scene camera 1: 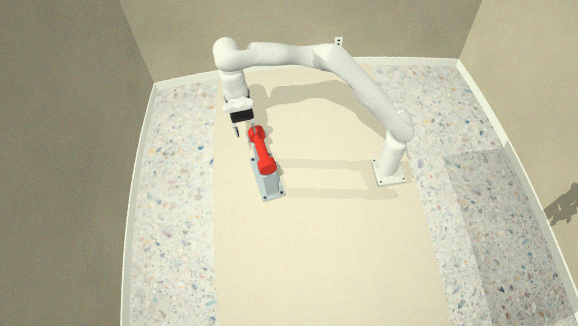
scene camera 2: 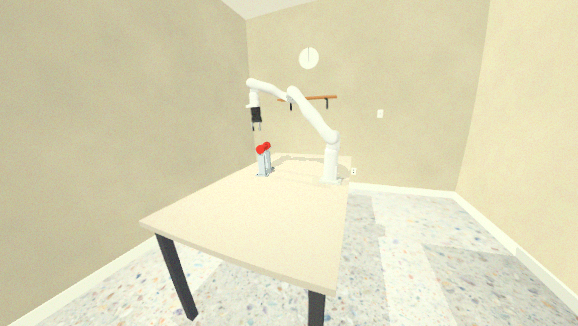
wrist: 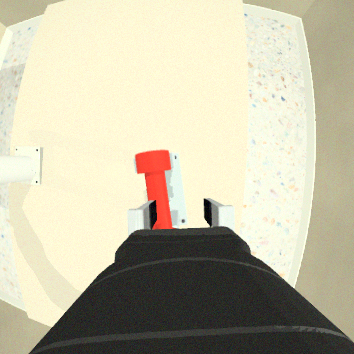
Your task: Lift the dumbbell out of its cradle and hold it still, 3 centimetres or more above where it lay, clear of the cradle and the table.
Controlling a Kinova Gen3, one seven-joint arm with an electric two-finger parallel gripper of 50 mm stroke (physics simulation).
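Frame: origin at the arm's base, x down, y ahead, z right, level; millimetres.
Seen in the pictures: gripper, fingertip midpoint: (scene camera 1: 246, 133) (scene camera 2: 256, 130) (wrist: 179, 208); arm's base, link origin: (scene camera 1: 386, 167) (scene camera 2: 329, 177) (wrist: 27, 167).
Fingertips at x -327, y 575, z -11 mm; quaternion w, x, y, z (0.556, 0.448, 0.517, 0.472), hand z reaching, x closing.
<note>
Pixels of each thing's top centre, then the offset from my fingertips to it. Level surfaces: height alone.
- red dumbbell, top centre: (wrist: 155, 206) (scene camera 1: 260, 144) (scene camera 2: 263, 143) dz +24, dx +103, dy -39 mm
- light grey-blue cradle, top centre: (wrist: 158, 201) (scene camera 1: 261, 150) (scene camera 2: 263, 148) dz +24, dx +144, dy -39 mm
- table, surface height: dx +341 mm
A red dumbbell (scene camera 1: 261, 149) (scene camera 2: 261, 149) (wrist: 159, 192) with two thick round ends lies across the top of the light grey-blue cradle (scene camera 1: 270, 185) (scene camera 2: 261, 165) (wrist: 177, 197). The cradle's base plate stands on the table. My gripper (scene camera 1: 245, 131) (scene camera 2: 256, 129) (wrist: 179, 208) is open and empty, pointing down. In scene camera 2 it hangs clearly above the dumbbell. In the wrist view the left finger overlaps the handle, and the handle's line runs left of the middle of the gap. The dumbbell's near end is hidden behind the gripper body there.
The table (scene camera 1: 325, 250) (scene camera 2: 260, 215) (wrist: 125, 75) bears the cradle and the arm's base (scene camera 1: 390, 172) (scene camera 2: 330, 165) (wrist: 30, 165), which is to the right of the cradle in both scene views. A wall shelf (scene camera 2: 320, 97) is on the wall behind the arm.
</note>
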